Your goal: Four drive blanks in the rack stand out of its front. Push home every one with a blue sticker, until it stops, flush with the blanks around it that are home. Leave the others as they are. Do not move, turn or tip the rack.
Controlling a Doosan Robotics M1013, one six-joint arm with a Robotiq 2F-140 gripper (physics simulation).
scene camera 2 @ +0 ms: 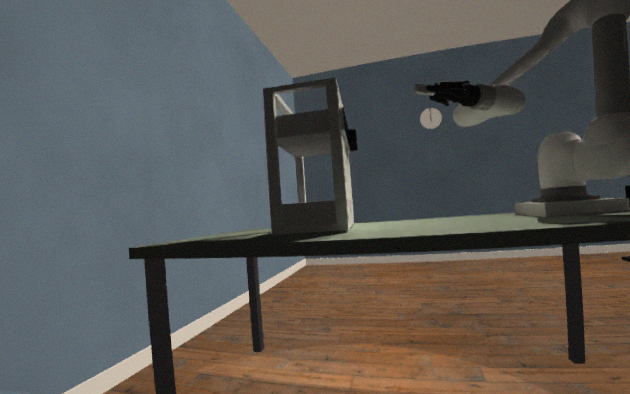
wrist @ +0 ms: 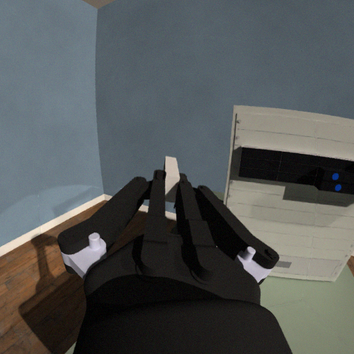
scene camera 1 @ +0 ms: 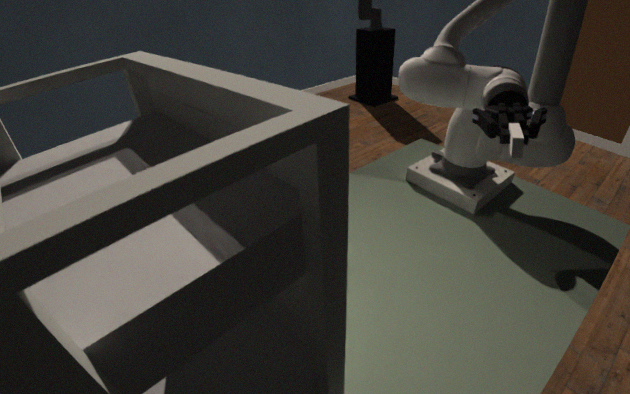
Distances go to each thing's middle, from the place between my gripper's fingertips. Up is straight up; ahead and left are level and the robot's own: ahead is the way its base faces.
My gripper is now 44 cm short of the pale rack (scene camera 2: pixel 320 132), 29 cm to the left of it and 18 cm above it.
